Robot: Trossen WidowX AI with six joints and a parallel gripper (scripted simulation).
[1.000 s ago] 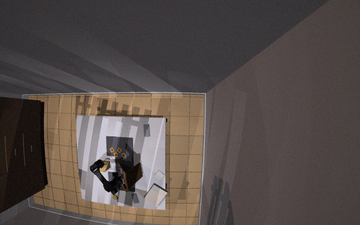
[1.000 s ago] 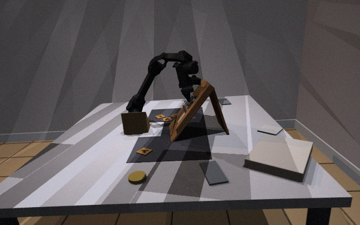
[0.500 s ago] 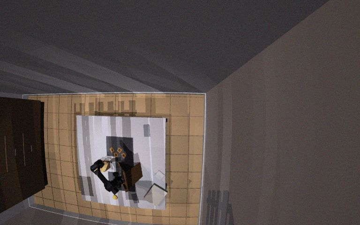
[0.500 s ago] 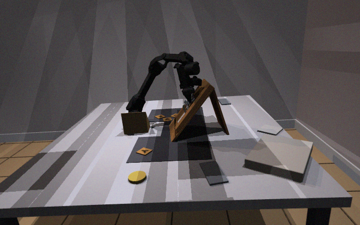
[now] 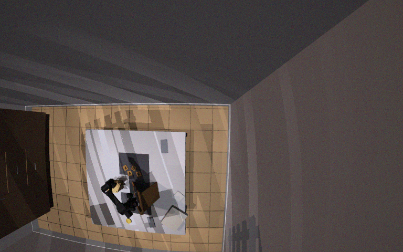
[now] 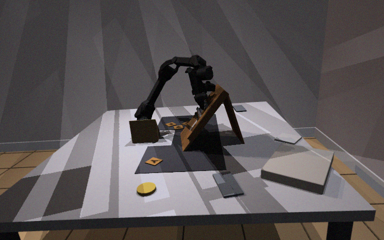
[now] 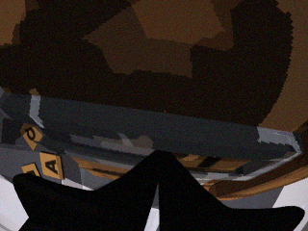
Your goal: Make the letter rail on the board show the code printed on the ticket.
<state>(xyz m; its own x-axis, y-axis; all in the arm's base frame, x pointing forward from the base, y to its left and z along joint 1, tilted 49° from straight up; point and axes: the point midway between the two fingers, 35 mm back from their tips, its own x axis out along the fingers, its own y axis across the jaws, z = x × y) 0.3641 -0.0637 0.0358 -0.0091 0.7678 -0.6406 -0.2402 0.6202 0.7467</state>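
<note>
My gripper tip is 40 mm past the white ticket, 40 mm to the left of it and 80 mm above it. Round my gripper tip: letter tile (10 mm ahead, 30 mm to the right); then pale slab (430 mm ahead, 170 mm below); then dark mat (150 mm behind, 40 mm to the left, 170 mm below).
</note>
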